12 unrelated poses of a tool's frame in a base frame.
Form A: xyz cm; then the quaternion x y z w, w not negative.
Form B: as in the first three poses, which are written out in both.
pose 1, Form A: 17.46, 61.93, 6.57, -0.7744, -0.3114, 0.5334, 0.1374
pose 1, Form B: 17.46, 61.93, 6.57, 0.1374, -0.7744, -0.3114, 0.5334
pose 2, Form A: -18.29, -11.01, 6.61, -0.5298, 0.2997, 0.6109, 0.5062
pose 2, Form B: -18.29, -11.01, 6.61, 0.5062, -0.5298, 0.2997, 0.6109
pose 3, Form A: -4.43, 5.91, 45.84, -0.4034, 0.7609, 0.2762, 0.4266
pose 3, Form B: -4.43, 5.91, 45.84, 0.4266, -0.4034, 0.7609, 0.2762
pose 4, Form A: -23.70, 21.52, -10.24, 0.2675, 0.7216, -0.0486, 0.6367
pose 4, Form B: -23.70, 21.52, -10.24, 0.6367, 0.2675, 0.7216, -0.0486
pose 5, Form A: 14.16, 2.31, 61.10, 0.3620, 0.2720, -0.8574, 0.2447
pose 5, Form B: 14.16, 2.31, 61.10, 0.2447, 0.3620, 0.2720, -0.8574
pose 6, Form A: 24.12, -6.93, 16.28, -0.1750, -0.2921, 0.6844, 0.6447
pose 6, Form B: 24.12, -6.93, 16.28, 0.6447, -0.1750, -0.2921, 0.6844
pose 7, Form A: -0.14, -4.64, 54.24, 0.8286, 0.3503, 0.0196, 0.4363
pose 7, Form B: -0.14, -4.64, 54.24, 0.4363, 0.8286, 0.3503, 0.0196
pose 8, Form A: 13.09, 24.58, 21.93, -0.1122, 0.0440, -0.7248, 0.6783
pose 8, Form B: 13.09, 24.58, 21.93, 0.6783, -0.1122, 0.0440, -0.7248
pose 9, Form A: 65.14, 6.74, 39.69, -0.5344, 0.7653, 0.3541, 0.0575
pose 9, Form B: 65.14, 6.74, 39.69, 0.0575, -0.5344, 0.7653, 0.3541
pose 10, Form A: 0.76, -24.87, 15.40, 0.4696, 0.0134, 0.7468, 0.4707
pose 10, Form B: 0.76, -24.87, 15.40, 0.4707, 0.4696, 0.0134, 0.7468
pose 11, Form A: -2.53, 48.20, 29.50, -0.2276, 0.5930, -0.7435, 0.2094
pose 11, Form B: -2.53, 48.20, 29.50, 0.2094, -0.2276, 0.5930, -0.7435
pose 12, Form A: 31.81, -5.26, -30.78, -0.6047, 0.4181, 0.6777, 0.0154
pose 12, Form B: 31.81, -5.26, -30.78, 0.0154, -0.6047, 0.4181, 0.6777
